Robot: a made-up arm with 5 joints.
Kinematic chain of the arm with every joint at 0, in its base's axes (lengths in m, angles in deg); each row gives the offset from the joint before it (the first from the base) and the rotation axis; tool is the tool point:
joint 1: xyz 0 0 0.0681 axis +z
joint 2: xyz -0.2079 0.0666 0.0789 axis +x
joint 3: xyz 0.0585 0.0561 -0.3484 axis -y
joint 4: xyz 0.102 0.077 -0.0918 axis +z
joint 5: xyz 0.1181 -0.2 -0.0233 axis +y
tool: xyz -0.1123 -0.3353 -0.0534
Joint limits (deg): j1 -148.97..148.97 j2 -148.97..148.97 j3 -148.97..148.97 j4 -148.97..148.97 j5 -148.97..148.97
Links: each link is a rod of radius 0.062 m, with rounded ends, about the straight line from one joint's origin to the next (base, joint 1, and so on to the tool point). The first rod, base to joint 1, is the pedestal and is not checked.
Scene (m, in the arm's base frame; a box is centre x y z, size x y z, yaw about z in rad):
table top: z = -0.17
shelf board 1: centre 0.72 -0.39 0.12 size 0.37 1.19 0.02 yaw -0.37
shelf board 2: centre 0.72 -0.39 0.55 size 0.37 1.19 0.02 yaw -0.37
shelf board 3: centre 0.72 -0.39 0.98 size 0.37 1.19 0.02 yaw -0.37
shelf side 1: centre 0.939 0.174 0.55 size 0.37 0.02 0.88 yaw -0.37
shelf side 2: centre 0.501 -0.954 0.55 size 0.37 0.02 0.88 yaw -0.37
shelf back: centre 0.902 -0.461 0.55 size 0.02 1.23 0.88 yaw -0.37
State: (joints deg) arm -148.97 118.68 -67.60 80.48 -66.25
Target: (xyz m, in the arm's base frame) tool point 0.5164 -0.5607 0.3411
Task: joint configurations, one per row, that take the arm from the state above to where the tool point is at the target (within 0.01 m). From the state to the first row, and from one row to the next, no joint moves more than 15 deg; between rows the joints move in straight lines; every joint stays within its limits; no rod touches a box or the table.
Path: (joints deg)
1: -142.40 124.52 -56.10 77.21 -63.50
2: -135.84 130.36 -44.60 73.94 -60.74
3: -129.27 136.20 -33.09 70.67 -57.99
4: -122.70 142.04 -21.59 67.40 -55.24
5: -113.08 143.77 -8.97 66.46 -51.59
6: -103.46 145.50 3.66 65.52 -47.93
7: -93.84 147.24 16.28 64.57 -44.28
8: -84.21 148.97 28.91 63.63 -40.63
9: -94.13 135.71 14.34 57.04 -44.90
10: -104.05 122.44 -0.22 50.45 -49.16

